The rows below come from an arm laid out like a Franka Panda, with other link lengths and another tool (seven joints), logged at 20 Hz.
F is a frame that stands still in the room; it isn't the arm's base.
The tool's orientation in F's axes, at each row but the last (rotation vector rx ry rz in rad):
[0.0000 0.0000 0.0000]
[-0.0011 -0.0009 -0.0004]
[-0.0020 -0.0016 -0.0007]
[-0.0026 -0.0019 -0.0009]
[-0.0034 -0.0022 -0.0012]
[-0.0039 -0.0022 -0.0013]
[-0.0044 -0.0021 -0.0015]
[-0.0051 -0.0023 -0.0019]
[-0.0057 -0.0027 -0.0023]
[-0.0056 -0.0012 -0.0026]
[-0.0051 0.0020 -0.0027]
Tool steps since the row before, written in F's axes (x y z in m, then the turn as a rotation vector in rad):
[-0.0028 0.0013 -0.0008 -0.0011 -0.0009 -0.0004]
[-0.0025 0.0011 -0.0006 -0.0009 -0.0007 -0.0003]
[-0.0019 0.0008 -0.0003 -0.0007 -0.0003 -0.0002]
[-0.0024 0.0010 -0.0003 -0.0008 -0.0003 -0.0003]
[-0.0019 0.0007 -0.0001 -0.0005 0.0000 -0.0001]
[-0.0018 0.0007 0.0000 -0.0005 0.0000 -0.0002]
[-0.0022 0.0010 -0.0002 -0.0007 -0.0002 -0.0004]
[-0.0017 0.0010 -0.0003 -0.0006 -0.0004 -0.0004]
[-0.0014 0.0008 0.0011 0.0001 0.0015 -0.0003]
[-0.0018 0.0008 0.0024 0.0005 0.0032 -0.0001]
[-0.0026 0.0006 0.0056 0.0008 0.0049 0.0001]
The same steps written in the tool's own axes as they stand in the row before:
[-0.0028 0.0013 -0.0008 -0.0011 -0.0009 -0.0004]
[-0.0025 0.0011 -0.0006 -0.0009 -0.0007 -0.0003]
[-0.0019 0.0008 -0.0003 -0.0007 -0.0003 -0.0002]
[-0.0024 0.0010 -0.0003 -0.0008 -0.0003 -0.0003]
[-0.0019 0.0007 -0.0001 -0.0005 0.0000 -0.0001]
[-0.0018 0.0007 0.0000 -0.0005 0.0000 -0.0002]
[-0.0022 0.0010 -0.0002 -0.0007 -0.0002 -0.0004]
[-0.0017 0.0010 -0.0003 -0.0006 -0.0004 -0.0004]
[-0.0014 0.0008 0.0011 0.0001 0.0015 -0.0003]
[-0.0018 0.0008 0.0024 0.0005 0.0032 -0.0001]
[-0.0026 0.0006 0.0056 0.0008 0.0049 0.0001]

